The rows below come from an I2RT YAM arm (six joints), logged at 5 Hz.
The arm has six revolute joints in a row. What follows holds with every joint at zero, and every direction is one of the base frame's. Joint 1 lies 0.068 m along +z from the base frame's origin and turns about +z. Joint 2 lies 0.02 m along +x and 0.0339 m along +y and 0.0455 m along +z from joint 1 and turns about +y. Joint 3 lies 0.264 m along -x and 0.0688 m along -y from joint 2 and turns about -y. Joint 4 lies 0.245 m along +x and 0.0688 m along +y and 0.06 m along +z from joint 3 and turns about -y. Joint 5 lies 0.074 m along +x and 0.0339 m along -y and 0.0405 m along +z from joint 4 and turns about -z. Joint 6 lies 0.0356 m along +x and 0.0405 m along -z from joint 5 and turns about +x. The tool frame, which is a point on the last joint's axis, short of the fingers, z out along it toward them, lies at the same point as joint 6; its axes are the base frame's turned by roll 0, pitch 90 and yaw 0 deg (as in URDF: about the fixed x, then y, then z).
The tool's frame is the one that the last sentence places.
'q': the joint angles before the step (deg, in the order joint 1, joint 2, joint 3, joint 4, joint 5, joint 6). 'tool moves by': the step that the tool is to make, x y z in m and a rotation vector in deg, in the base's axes. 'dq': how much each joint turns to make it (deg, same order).
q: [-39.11 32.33 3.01 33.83 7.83 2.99]
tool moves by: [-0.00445 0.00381 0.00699 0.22 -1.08 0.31]
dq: [0.00 -5.06 1.02 -5.50 -0.24 0.88]
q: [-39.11 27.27 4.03 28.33 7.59 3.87]
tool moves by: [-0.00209 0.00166 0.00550 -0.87 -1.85 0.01]
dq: [0.00 -1.78 0.33 -0.20 0.04 0.49]
